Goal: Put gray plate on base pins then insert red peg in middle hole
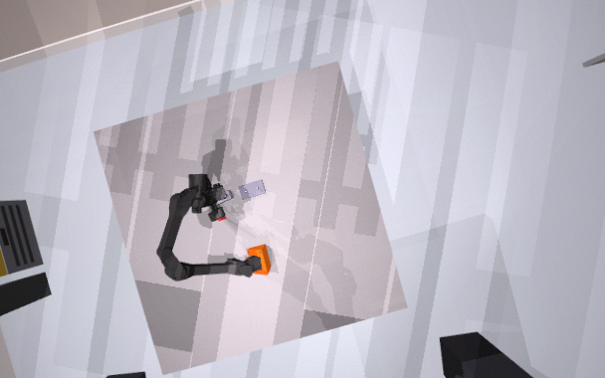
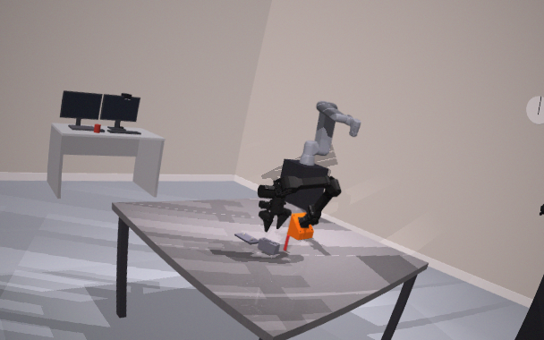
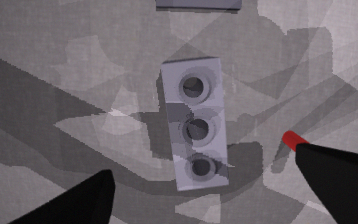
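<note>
Now: the gray plate 7 cm below my gripper tip. From my gripper tip the other things lie so: gray base 15 cm to the right, 10 cm below, 2 cm ahead; red peg 10 cm behind, 7 cm below, 1 cm to the left.
</note>
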